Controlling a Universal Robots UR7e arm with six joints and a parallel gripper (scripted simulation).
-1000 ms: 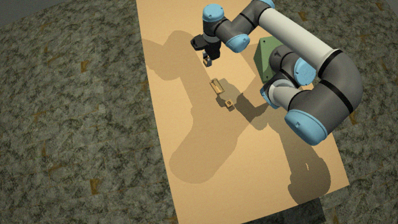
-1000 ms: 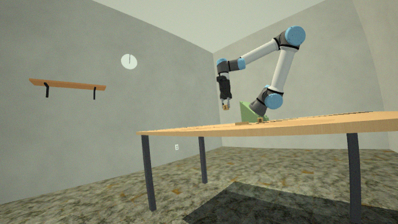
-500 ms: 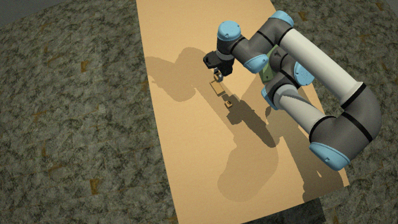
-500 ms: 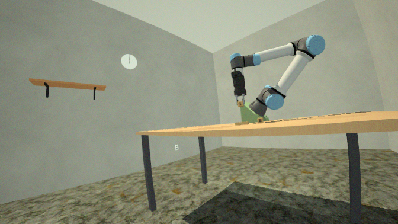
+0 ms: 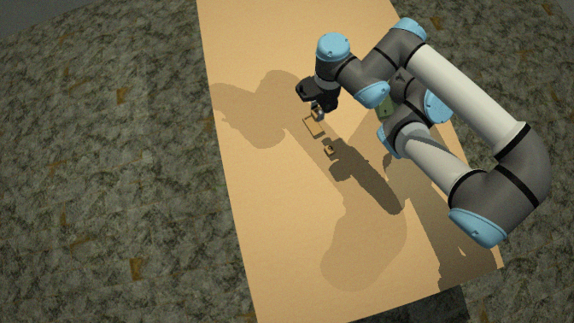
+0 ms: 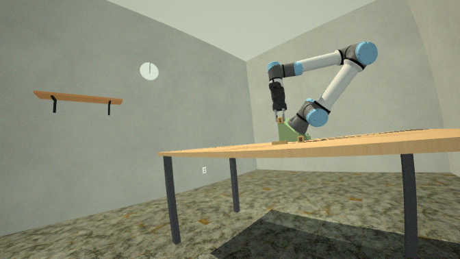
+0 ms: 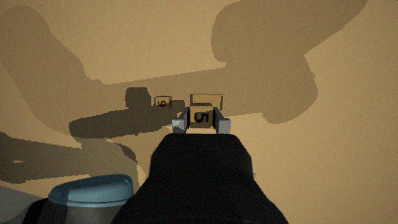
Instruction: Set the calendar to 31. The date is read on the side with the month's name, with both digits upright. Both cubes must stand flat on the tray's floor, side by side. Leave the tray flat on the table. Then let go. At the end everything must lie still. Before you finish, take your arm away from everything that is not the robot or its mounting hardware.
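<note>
Now: hand 130 mm above the wooden tray and 20 mm to the left of it.
</note>
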